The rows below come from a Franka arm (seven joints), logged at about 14 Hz.
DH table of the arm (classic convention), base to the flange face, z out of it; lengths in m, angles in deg. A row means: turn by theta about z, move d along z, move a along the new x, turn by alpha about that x. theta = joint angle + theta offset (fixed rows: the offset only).
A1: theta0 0; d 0.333; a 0; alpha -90
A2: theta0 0; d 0; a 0; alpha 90
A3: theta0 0; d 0.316; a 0.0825; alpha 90
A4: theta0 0; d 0; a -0.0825; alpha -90
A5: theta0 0; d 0.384; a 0; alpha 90
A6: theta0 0; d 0; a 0.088; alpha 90
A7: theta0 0; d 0.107; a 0; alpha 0
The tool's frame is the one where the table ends.
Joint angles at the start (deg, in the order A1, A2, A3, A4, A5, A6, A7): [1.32, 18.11, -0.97, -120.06, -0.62, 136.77, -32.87]
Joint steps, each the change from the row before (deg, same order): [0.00, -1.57, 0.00, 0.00, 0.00, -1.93, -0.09]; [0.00, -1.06, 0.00, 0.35, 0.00, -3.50, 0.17]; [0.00, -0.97, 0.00, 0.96, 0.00, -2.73, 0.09]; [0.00, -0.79, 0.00, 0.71, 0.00, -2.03, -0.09]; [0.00, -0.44, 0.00, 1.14, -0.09, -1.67, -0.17]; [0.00, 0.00, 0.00, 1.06, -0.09, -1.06, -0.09]
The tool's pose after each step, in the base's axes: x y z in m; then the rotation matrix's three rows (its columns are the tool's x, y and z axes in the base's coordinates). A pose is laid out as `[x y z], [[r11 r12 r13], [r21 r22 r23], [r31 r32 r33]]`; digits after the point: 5 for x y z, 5 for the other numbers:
[0.57749 0.00353 0.28049], [[0.83059 0.55605 -0.03056], [0.55594 -0.83112 -0.01270], [-0.03246 -0.00644 -0.99945]]
[0.57361 0.00342 0.28859], [[0.83089 0.55239 -0.06699], [0.55286 -0.83317 -0.01308], [-0.06304 -0.02617 -0.99767]]
[0.57426 0.00337 0.30141], [[0.83107 0.55025 -0.08092], [0.55112 -0.83432 -0.01322], [-0.07479 -0.03361 -0.99663]]
[0.57445 0.00334 0.31172], [[0.82969 0.55090 -0.09014], [0.55211 -0.83367 -0.01328], [-0.08246 -0.03874 -0.99584]]
[0.57729 0.00328 0.32227], [[0.82751 0.55392 -0.09168], [0.55508 -0.83167 -0.01464], [-0.08436 -0.03878 -0.99568]]
[0.58065 0.00324 0.32871], [[0.82618 0.55589 -0.09166], [0.55694 -0.83040 -0.01607], [-0.08505 -0.03777 -0.99566]]

